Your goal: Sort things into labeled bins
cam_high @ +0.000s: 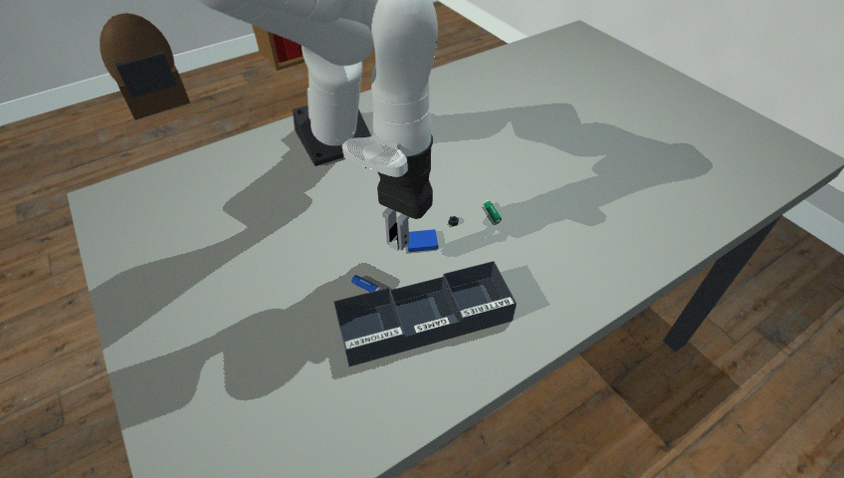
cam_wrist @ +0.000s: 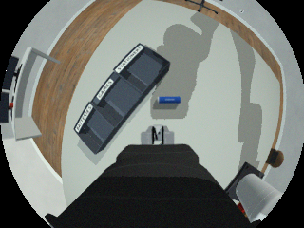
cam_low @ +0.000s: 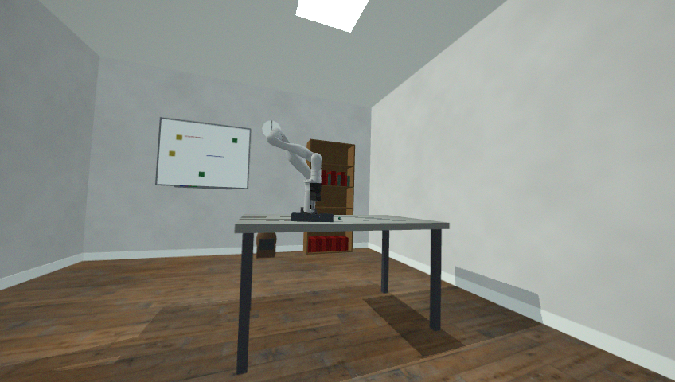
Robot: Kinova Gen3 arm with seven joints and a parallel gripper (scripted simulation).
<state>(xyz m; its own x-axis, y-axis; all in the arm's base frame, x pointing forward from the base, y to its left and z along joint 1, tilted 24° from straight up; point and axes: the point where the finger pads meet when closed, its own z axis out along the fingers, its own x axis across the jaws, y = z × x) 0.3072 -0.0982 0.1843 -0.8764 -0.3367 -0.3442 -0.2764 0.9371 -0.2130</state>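
Right now my hand is 80 mm above the blue block, 70 mm to the right of it and 20 mm past it. Round my hand: blue battery: 70 mm below, 60 mm to the right; black piece: 140 mm to the left, 80 mm below, 20 mm behind; small white thing: 10 mm below.
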